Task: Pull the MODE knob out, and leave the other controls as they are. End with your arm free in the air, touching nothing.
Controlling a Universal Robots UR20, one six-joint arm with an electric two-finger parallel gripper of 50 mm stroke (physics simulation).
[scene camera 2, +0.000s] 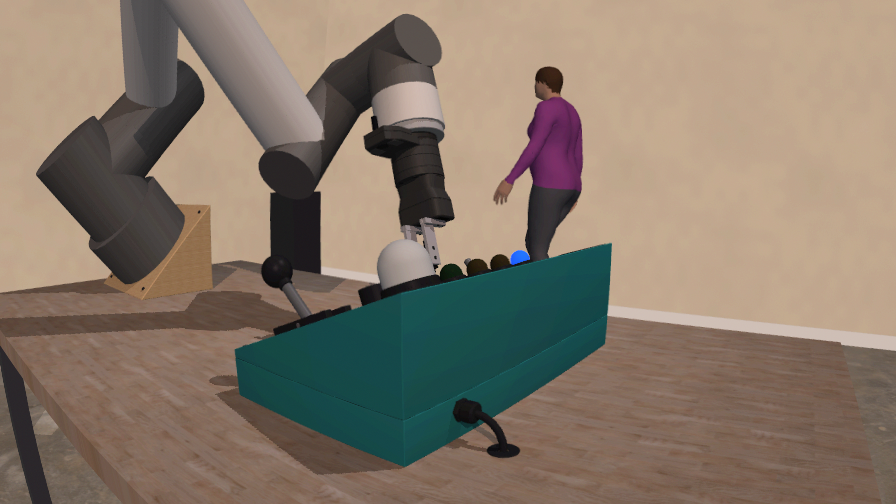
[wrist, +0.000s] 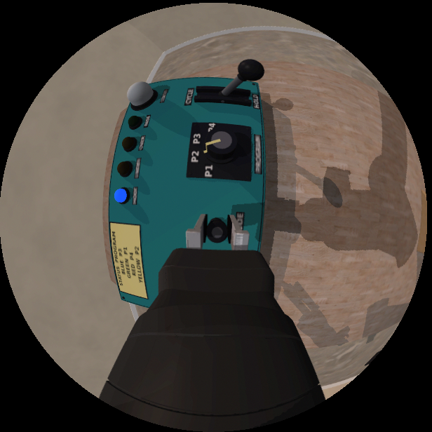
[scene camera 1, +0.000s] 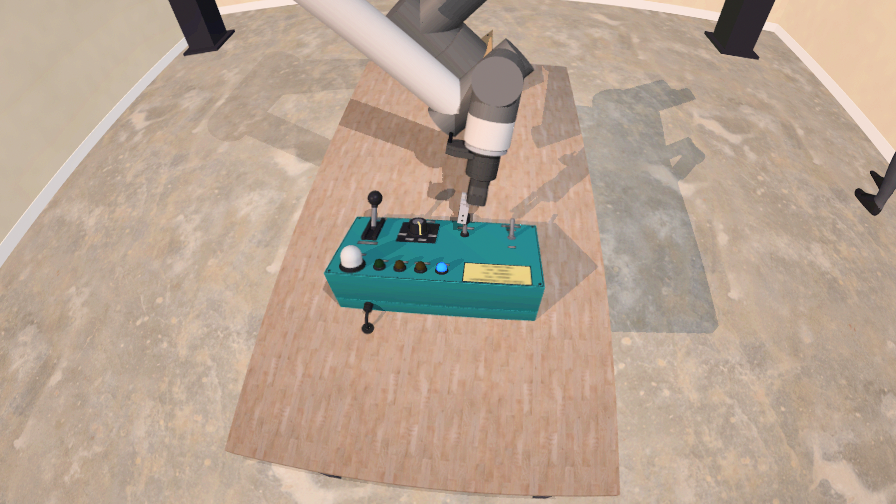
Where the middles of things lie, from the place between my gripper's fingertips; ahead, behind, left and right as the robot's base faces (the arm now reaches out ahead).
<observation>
I see the program selector (wrist: 220, 146) 1 cm ahead of my hand, 11 cm to the right of it and 3 cm below it. Also, from my hand: ball-topped lever (scene camera 2: 276, 271): 3 cm behind, 23 cm to the right; then teal control box (scene camera 2: 437, 356): 10 cm ahead, 6 cm to the right, 3 cm below.
</observation>
